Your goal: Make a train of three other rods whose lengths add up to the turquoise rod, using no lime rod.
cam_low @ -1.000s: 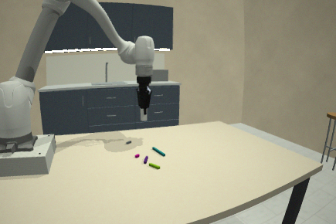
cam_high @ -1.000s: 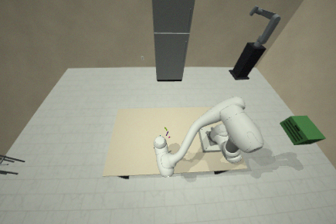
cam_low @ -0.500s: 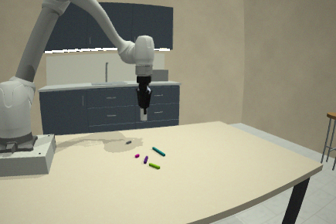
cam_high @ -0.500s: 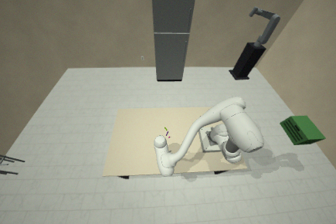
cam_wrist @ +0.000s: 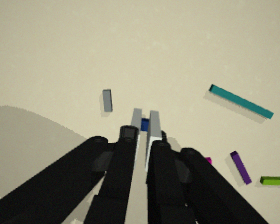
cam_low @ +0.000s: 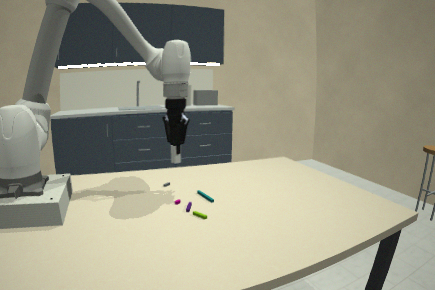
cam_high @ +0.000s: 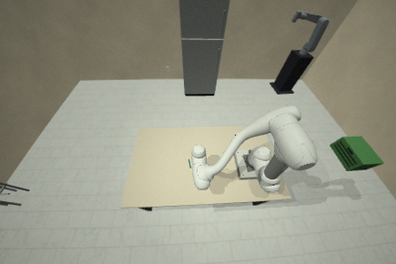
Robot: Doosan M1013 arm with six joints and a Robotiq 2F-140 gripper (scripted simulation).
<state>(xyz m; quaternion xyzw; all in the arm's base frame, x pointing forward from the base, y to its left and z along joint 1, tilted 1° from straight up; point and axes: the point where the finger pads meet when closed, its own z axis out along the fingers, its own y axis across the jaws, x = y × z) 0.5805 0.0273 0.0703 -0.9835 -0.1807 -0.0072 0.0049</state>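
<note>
The magenta rod lies 4 cm behind my hand, 13 cm to the right of it and 13 cm below it. From my hand the other things lie so: turquoise rod: 6 cm ahead, 12 cm to the right, 13 cm below; small blue rod: 3 cm below; grey rod: 3 cm behind, 5 cm to the left, 13 cm below.
</note>
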